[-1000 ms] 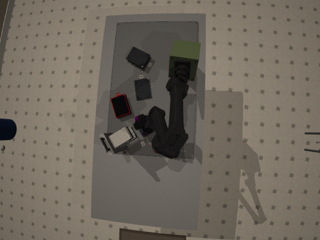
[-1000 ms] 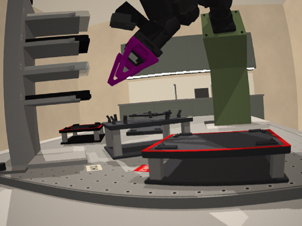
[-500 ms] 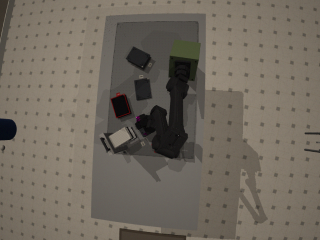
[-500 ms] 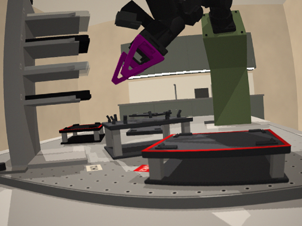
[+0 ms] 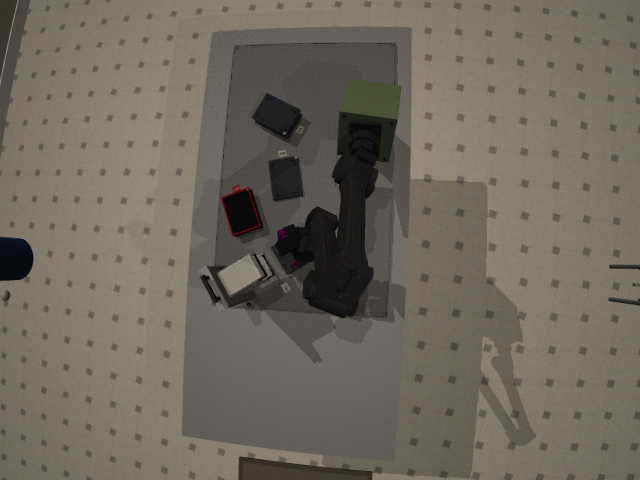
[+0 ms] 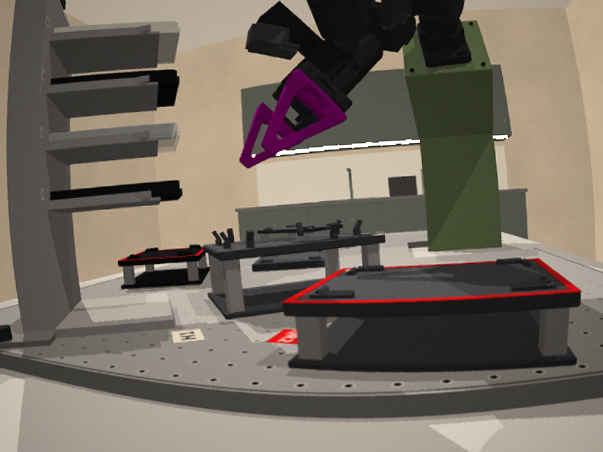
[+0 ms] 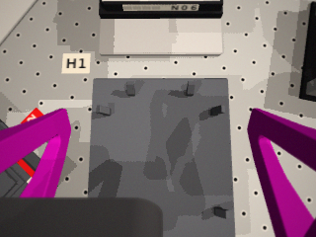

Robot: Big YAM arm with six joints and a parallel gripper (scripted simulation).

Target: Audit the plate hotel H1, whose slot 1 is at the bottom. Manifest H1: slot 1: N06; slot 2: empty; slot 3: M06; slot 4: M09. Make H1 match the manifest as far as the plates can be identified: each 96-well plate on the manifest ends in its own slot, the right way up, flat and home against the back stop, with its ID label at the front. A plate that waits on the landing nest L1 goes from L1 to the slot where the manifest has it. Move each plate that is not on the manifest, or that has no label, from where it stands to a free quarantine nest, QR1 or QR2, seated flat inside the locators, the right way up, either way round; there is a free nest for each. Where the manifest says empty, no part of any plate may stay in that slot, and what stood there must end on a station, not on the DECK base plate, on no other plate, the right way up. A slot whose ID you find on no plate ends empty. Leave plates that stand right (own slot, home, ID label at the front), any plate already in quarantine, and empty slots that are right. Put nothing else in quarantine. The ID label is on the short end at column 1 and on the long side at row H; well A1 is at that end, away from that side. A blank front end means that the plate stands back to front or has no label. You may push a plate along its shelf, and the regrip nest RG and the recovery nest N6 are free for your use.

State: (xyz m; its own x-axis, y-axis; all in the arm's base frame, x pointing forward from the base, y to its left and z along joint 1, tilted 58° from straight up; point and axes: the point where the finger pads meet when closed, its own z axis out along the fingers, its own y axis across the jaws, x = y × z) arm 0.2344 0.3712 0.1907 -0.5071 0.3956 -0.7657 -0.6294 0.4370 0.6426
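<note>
Now: the clear 96-well plate 120 mm ahead of my hand, 90 mm to the left of it and 20 mm above it. The rest, counted from my hand: white well plate 120 mm ahead, 90 mm to the left, 130 mm above; then regrip nest RG 20 mm behind, 20 mm to the right, 100 mm below; then A1 mark 110 mm behind, 20 mm to the right, 90 mm below.
</note>
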